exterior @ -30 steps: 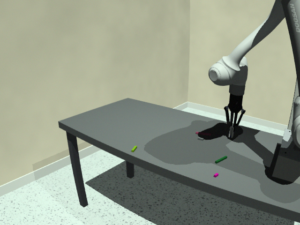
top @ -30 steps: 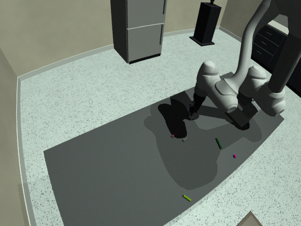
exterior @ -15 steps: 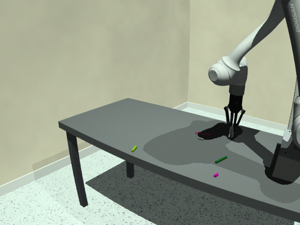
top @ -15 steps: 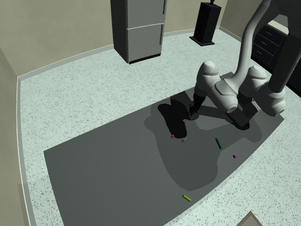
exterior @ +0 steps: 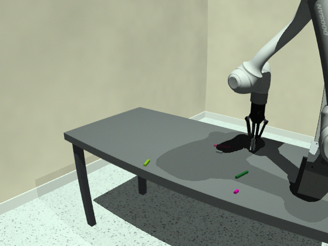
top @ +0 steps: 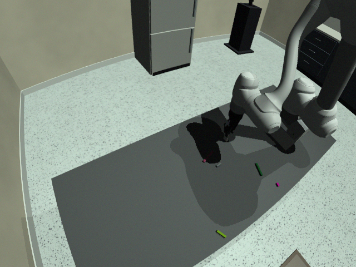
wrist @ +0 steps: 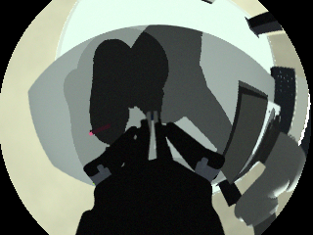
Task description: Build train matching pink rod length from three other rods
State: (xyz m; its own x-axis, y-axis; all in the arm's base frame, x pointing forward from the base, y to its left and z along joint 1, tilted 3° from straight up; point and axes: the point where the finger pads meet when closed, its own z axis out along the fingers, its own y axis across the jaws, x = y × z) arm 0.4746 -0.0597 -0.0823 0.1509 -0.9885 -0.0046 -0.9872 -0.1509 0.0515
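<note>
Now: the blue rod 3 cm below my hand. Round my hand: pink rod (16 cm ahead, 5 cm to the left, 4 cm below); grey rod (14 cm ahead, 12 cm to the left, 4 cm below); green rod (6 cm behind, 26 cm to the left, 4 cm below).
</note>
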